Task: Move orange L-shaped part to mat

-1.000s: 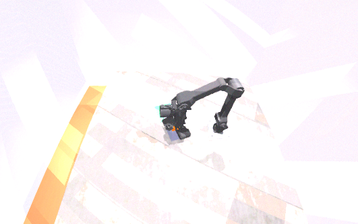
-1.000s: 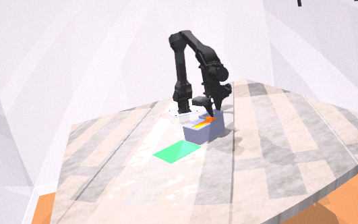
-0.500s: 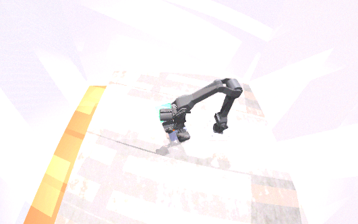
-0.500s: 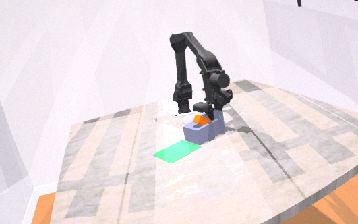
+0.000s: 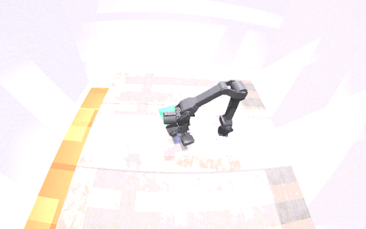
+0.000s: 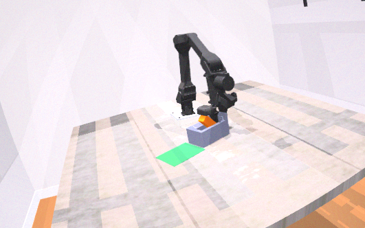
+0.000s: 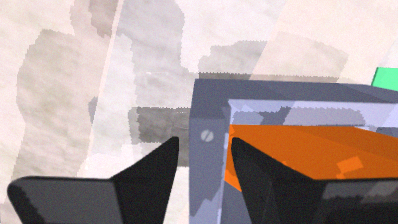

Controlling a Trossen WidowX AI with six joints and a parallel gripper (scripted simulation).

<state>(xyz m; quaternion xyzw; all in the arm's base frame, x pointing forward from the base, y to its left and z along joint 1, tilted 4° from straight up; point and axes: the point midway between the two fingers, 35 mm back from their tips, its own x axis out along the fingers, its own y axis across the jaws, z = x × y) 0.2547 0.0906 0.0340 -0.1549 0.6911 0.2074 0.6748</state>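
The orange L-shaped part lies 2 cm ahead of my gripper tip, 5 cm to the right of it and 1 cm above it. Also, from my gripper tip: green mat (10 cm ahead, 20 cm to the right, 5 cm below).
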